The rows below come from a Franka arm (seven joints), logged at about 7 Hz.
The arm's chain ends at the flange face. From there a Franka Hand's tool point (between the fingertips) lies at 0.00 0.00 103.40 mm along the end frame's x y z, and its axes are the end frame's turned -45 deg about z.
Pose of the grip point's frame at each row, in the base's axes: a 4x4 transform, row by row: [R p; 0 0 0 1], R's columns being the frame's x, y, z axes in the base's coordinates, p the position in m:
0.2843 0.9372 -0.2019 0.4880; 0.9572 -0.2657 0.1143 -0.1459; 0.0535 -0.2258 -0.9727 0.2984; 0 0 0 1
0.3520 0.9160 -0.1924 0.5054; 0.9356 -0.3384 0.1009 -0.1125; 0.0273 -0.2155 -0.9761 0.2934; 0 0 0 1
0.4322 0.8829 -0.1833 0.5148; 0.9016 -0.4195 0.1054 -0.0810; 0.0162 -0.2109 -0.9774 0.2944; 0 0 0 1
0.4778 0.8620 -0.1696 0.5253; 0.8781 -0.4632 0.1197 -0.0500; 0.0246 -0.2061 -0.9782 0.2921; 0 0 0 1
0.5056 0.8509 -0.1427 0.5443; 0.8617 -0.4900 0.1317 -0.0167; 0.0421 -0.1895 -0.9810 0.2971; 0 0 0 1
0.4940 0.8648 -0.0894 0.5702; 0.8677 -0.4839 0.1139 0.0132; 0.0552 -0.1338 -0.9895 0.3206; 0 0 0 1
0.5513 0.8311 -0.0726 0.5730; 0.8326 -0.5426 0.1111 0.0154; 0.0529 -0.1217 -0.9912 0.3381; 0 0 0 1
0.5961 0.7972 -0.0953 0.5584; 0.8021 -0.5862 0.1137 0.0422; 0.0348 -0.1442 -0.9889 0.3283; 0 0 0 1
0.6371 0.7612 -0.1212 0.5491; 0.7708 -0.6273 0.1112 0.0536; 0.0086 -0.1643 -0.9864 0.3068; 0 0 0 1
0.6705 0.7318 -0.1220 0.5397; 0.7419 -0.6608 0.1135 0.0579; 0.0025 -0.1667 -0.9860 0.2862; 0 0 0 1
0.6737 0.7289 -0.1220 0.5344; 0.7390 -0.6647 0.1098 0.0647; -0.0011 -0.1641 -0.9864 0.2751; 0 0 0 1
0.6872 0.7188 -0.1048 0.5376; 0.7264 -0.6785 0.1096 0.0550; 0.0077 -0.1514 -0.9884 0.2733; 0 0 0 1
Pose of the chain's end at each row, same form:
0.8637 0.4617 -0.2019 0.5089; 0.4890 -0.8647 0.1143 -0.1577; -0.1218 -0.1975 -0.9727 0.3990; 0 0 0 1
0.8966 0.3988 -0.1924 0.5253; 0.4223 -0.9009 0.1009 -0.1229; -0.1331 -0.1717 -0.9761 0.3943; 0 0 0 1
0.9299 0.3187 -0.1833 0.5338; 0.3409 -0.9342 0.1054 -0.0919; -0.1377 -0.1606 -0.9774 0.3955; 0 0 0 1
0.9474 0.2717 -0.1696 0.5428; 0.2934 -0.9484 0.1197 -0.0624; -0.1283 -0.1631 -0.9782 0.3932; 0 0 0 1
0.9592 0.2442 -0.1427 0.5591; 0.2628 -0.9558 0.1317 -0.0303; -0.1042 -0.1638 -0.9810 0.3985; 0 0 0 1
0.9608 0.2622 -0.0894 0.5794; 0.2714 -0.9557 0.1139 0.0014; -0.0556 -0.1336 -0.9895 0.4229; 0 0 0 1
0.9775 0.1978 -0.0726 0.5805; 0.2051 -0.9724 0.1111 0.0039; -0.0486 -0.1235 -0.9912 0.4406; 0 0 0 1
0.9852 0.1422 -0.0953 0.5683; 0.1527 -0.9817 0.1137 0.0304; -0.0774 -0.1266 -0.9889 0.4306; 0 0 0 1
0.9887 0.0878 -0.1212 0.5616; 0.1015 -0.9886 0.1112 0.0421; -0.1101 -0.1223 -0.9864 0.4088; 0 0 0 1
0.9916 0.0433 -0.1220 0.5523; 0.0573 -0.9919 0.1135 0.0462; -0.1161 -0.1196 -0.9860 0.3882; 0 0 0 1
0.9918 0.0390 -0.1220 0.5470; 0.0525 -0.9926 0.1098 0.0533; -0.1168 -0.1153 -0.9864 0.3771; 0 0 0 1
0.9942 0.0223 -0.1048 0.5484; 0.0339 -0.9934 0.1096 0.0437; -0.1016 -0.1125 -0.9884 0.3755; 0 0 0 1

